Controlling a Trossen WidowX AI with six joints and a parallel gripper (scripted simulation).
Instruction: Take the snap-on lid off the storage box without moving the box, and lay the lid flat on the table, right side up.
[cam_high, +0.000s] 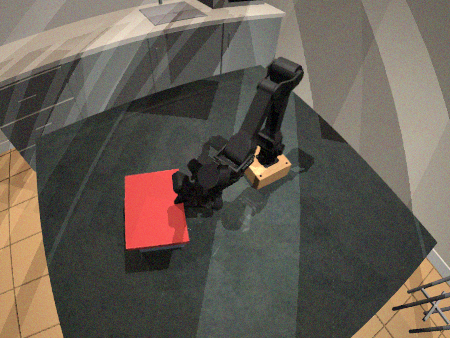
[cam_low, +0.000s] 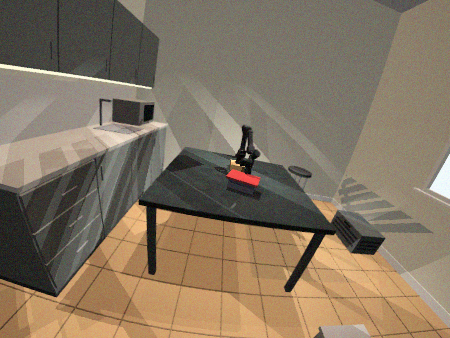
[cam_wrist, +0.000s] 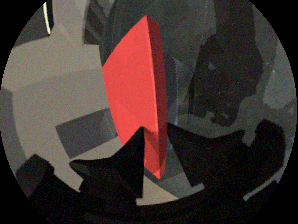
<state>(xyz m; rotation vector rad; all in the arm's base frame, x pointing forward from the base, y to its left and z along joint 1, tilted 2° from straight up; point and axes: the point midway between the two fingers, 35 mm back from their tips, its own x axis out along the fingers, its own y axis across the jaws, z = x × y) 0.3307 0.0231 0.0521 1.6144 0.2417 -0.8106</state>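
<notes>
Right now the lid is 70 mm ahead of my gripper tip, 30 mm to the right of it and 10 mm above it. Round my gripper tip: storage box 70 mm ahead, 30 mm to the right, 40 mm below.
</notes>
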